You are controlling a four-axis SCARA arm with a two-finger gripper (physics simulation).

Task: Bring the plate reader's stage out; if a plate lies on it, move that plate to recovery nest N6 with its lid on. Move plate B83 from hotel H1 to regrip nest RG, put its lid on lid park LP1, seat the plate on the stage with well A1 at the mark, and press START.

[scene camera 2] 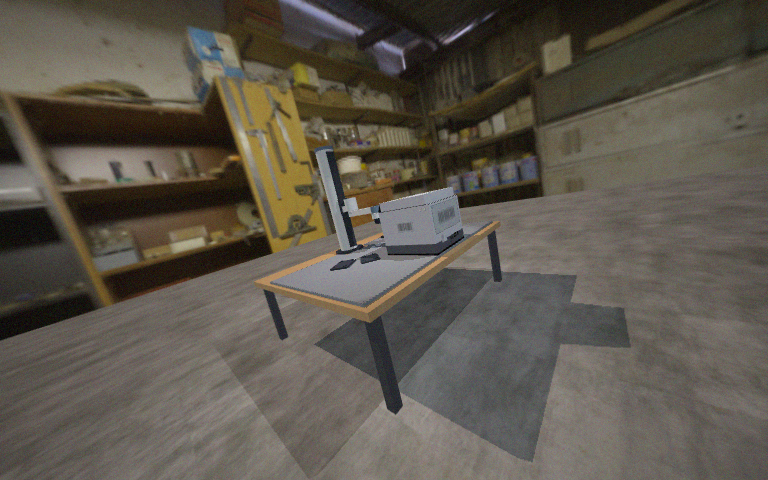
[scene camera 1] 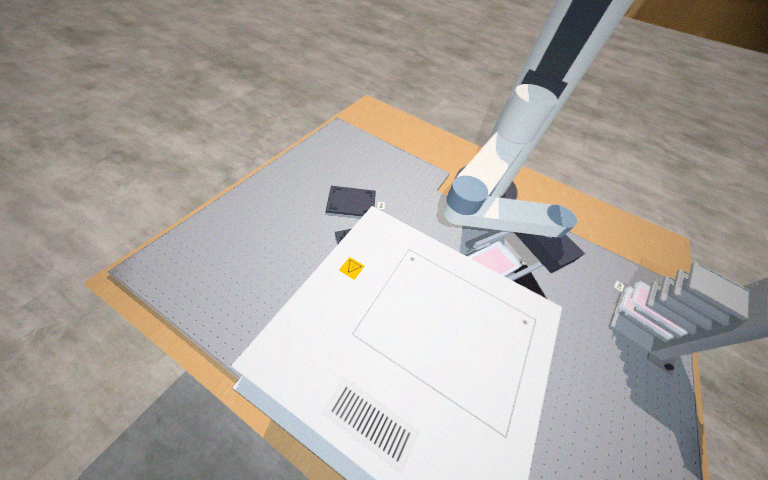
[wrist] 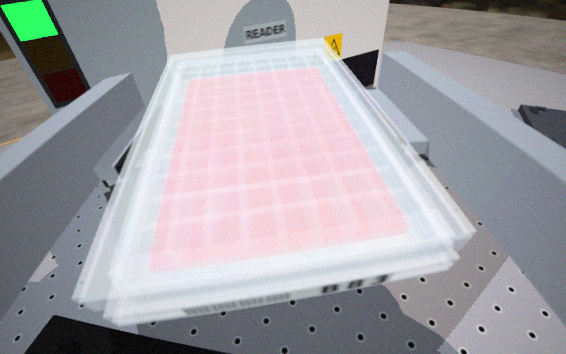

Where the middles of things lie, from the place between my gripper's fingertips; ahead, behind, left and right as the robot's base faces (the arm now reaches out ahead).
Right now my hand is 80 mm past the nest N6 [scene camera 1: 342, 200], 470 mm to the left of it and 160 mm above it.
